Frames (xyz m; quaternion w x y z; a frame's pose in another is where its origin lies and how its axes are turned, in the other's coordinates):
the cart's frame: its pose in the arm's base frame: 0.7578 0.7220 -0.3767 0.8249 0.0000 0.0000 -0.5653
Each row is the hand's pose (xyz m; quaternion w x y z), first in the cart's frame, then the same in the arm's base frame.
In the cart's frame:
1: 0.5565 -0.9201 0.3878 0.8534 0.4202 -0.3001 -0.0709
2: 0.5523 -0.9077 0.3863 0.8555 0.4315 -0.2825 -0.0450
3: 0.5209 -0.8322 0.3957 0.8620 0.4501 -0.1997 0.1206
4: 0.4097 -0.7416 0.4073 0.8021 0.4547 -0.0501 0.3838
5: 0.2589 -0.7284 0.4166 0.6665 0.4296 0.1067 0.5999
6: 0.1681 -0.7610 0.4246 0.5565 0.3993 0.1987 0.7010
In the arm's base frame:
1: 0.1005 -0.1290 0.0111 0.6639 0.1770 -0.4851 -0.5409
2: 0.1106 -0.1207 0.0096 0.6803 0.1963 -0.4770 -0.5208
3: 0.1697 -0.0641 0.0190 0.7792 0.2584 -0.4192 -0.3878
4: 0.2140 0.0723 0.0306 0.8786 0.3468 -0.2984 -0.1368
5: 0.1719 0.2177 0.0399 0.8889 0.4147 -0.1548 0.1181
6: 0.1087 0.2906 0.0479 0.8553 0.4417 -0.0618 0.2637

